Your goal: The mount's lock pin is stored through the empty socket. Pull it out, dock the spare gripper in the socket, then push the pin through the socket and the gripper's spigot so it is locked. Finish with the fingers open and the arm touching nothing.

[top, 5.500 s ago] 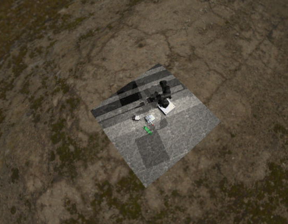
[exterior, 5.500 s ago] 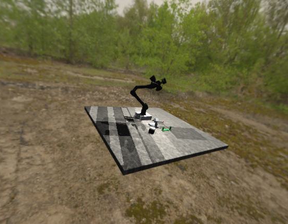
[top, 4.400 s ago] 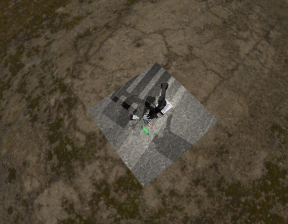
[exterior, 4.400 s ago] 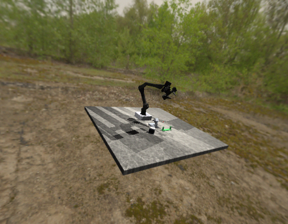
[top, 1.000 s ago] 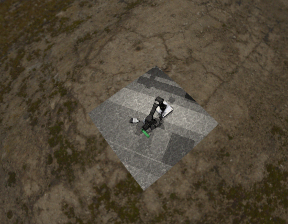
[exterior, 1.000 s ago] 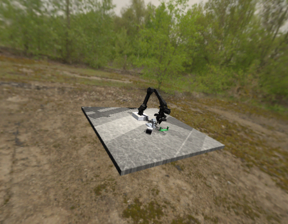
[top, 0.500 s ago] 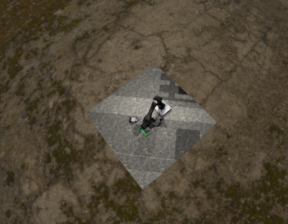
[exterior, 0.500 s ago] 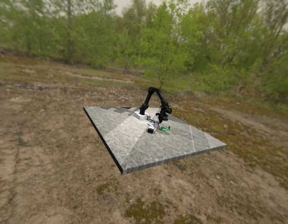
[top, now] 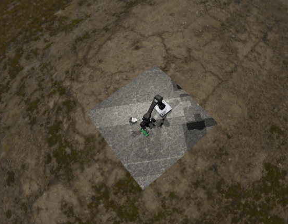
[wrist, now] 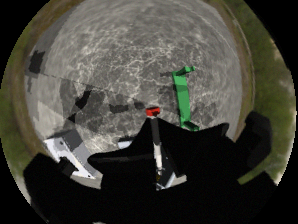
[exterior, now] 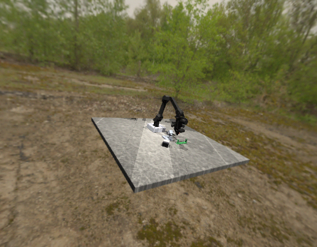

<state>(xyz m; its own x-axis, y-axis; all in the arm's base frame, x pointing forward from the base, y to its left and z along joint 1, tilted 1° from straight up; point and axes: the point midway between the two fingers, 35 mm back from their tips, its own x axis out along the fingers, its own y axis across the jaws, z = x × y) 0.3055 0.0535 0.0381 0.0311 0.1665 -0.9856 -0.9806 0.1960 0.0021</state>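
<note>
My gripper tip is now 9 cm short of the green mount and 3 cm above it. The rest, counted from my gripper tip: spare gripper: 22 cm to the right, 7 cm ahead, 3 cm below; grey mount: 9 cm to the right, 3 cm behind.
</note>
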